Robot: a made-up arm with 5 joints.
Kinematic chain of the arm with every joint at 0, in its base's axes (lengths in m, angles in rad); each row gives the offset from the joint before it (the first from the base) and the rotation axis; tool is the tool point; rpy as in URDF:
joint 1: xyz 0.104 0 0.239 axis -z
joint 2: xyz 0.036 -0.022 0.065 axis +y
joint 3: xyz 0.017 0 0.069 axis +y
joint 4: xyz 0.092 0 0.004 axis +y
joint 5: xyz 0.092 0.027 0 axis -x
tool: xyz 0 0 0 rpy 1.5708 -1.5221 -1.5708
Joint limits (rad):
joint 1: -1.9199..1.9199
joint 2: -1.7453..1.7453
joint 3: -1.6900..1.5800
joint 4: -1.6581..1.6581
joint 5: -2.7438..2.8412
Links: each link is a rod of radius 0.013 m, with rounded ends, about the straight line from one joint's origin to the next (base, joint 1, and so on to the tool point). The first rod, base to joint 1, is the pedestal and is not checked.
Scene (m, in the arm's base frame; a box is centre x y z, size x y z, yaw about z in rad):
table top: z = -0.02
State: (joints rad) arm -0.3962 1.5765 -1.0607 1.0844 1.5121
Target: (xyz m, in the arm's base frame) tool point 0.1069 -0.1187 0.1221
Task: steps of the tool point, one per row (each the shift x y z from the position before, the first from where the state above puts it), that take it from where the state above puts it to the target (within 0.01 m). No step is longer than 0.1 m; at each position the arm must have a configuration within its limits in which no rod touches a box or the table.
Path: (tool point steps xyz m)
1: 0.0058 -0.0510 -0.0059
2: -0.0088 -0.0481 -0.0055
3: -0.0215 -0.0411 -0.0050
4: -0.0307 -0.0313 -0.0044
5: -0.0363 -0.0195 -0.0038
6: -0.0379 -0.0074 -0.0033
7: -0.0357 0.0040 -0.0027

